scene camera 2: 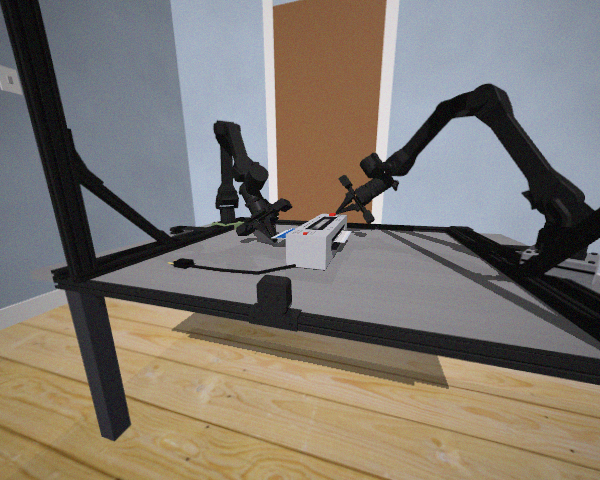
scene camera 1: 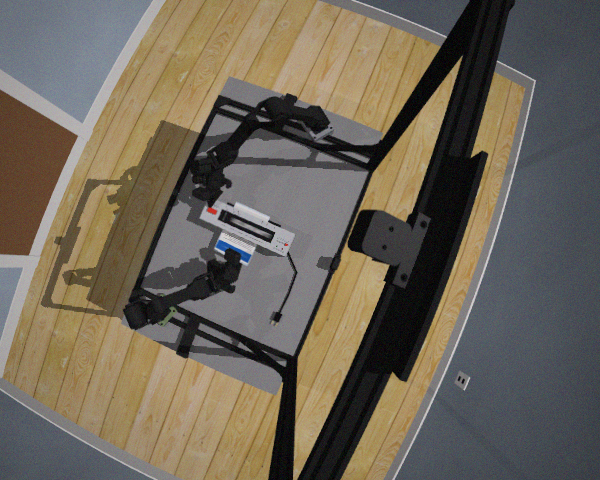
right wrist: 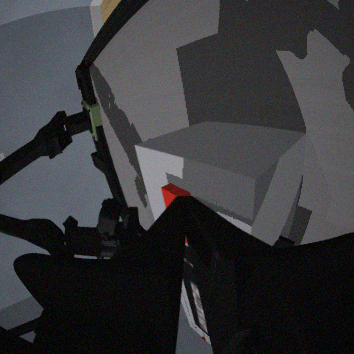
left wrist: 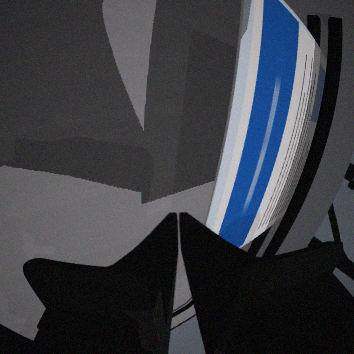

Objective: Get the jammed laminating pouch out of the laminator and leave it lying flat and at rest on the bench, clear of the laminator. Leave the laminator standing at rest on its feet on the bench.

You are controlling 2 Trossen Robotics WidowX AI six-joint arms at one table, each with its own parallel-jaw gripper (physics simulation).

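Frame: origin at the left arm's base, x down, y back, z left, level; metres.
Where they show: left gripper, between the fingertips: (scene camera 2: 275, 242) (scene camera 1: 241, 262) (left wrist: 177, 219); right gripper, between the fingertips: (scene camera 2: 336, 213) (scene camera 1: 210, 207) (right wrist: 183, 203); left arm's base, origin of its link: (scene camera 2: 228, 222) (right wrist: 87, 119); right arm's base, origin of its link: (scene camera 2: 560, 253) (scene camera 1: 317, 125).
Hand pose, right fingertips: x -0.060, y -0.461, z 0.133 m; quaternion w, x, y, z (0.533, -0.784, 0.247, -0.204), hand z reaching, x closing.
Observation:
Things, the pixels of their top centre, and the offset from my right fingertips. "pt": a spot on its surface instead.
- blue-and-white pouch, centre of its top: (left wrist: 307, 144) (scene camera 2: 313, 233) (scene camera 1: 241, 233) dx +0.045, dy -0.012, dz -0.157 m
- red button, centre of its top: (right wrist: 175, 217) (scene camera 2: 332, 213) (scene camera 1: 211, 210) dx -0.001, dy +0.004, dz -0.016 m
- tray, a spot on its surface: (scene camera 2: 344, 237) (scene camera 1: 256, 213) pt dx +0.045, dy -0.113, dz -0.144 m
- black cord, a spot on its surface: (scene camera 2: 235, 270) pt dx +0.079, dy -0.007, dz -0.448 m
- plug, centre of its top: (scene camera 2: 183, 260) (scene camera 1: 277, 317) dx +0.071, dy +0.130, dz -0.496 m
The white laminator (scene camera 1: 284, 236) (scene camera 2: 306, 252) (right wrist: 220, 145) stands upright on the grey bench. The blue-and-white pouch (scene camera 1: 229, 238) (scene camera 2: 286, 233) (left wrist: 272, 125) sticks out of its lower-left side in scene camera 1; whether its inner end is in the slot is hidden. My left gripper (scene camera 1: 232, 253) (scene camera 2: 274, 240) (left wrist: 177, 219) is shut and empty, with its tips beside the pouch's outer edge in the wrist view. My right gripper (scene camera 1: 212, 203) (scene camera 2: 336, 212) (right wrist: 183, 203) is shut and empty, with its tips at the red button (scene camera 1: 212, 211) (scene camera 2: 332, 214) (right wrist: 171, 192) on the laminator's top; contact is unclear.
A white flap or tray (scene camera 1: 252, 213) (scene camera 2: 344, 237) sticks out on the laminator's other side. A black cord (scene camera 1: 295, 272) (scene camera 2: 235, 270) runs from the laminator to a plug (scene camera 1: 276, 316) (scene camera 2: 183, 263) on the bench. A black frame (scene camera 2: 350, 331) borders the bench.

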